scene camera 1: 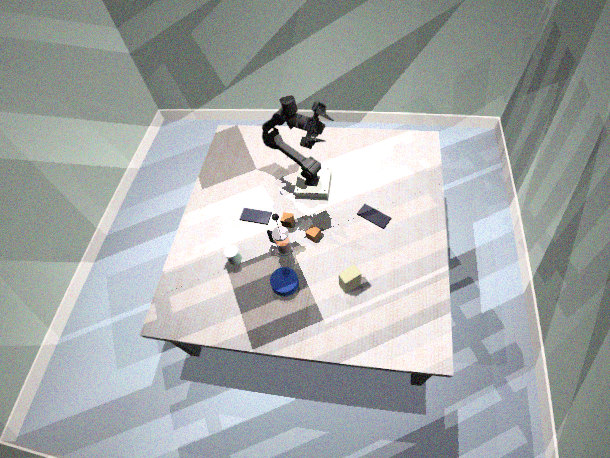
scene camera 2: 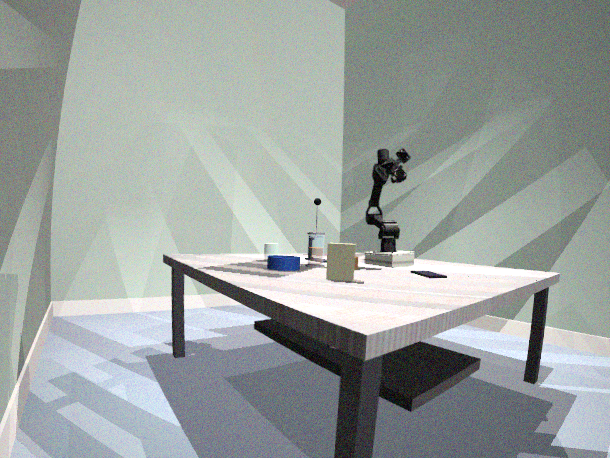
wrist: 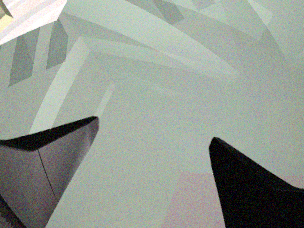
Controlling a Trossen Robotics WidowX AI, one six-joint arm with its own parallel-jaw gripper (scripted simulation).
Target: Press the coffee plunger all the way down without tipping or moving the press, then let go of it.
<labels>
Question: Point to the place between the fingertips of my gripper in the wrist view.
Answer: At 155,133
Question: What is my gripper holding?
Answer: Nothing.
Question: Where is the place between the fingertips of my gripper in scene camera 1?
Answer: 329,130
</labels>
